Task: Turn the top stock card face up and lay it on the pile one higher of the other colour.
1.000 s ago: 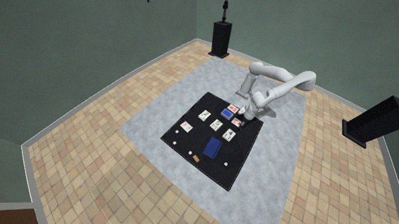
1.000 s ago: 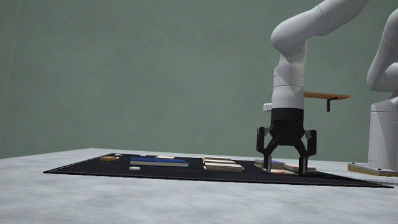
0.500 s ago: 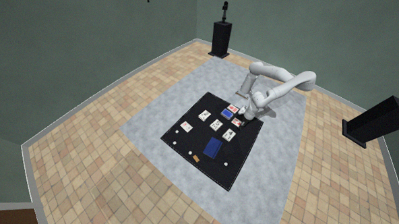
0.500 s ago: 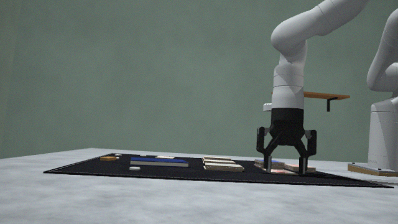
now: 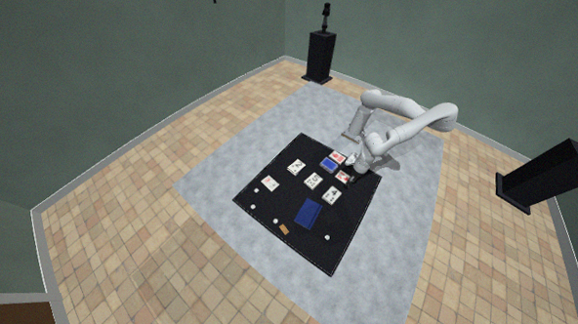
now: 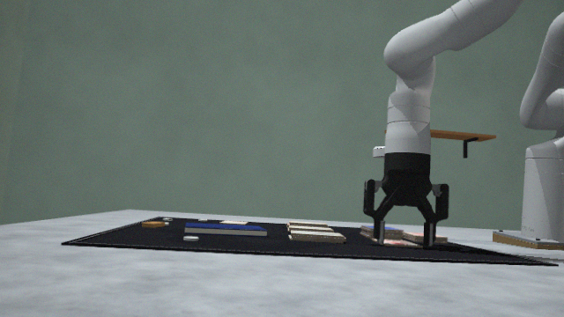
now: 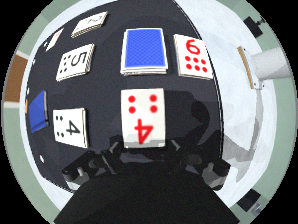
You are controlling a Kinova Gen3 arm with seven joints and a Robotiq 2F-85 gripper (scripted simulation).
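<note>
My hand is 4 cm to the left of the blue-backed card and 1 cm above it.
</note>
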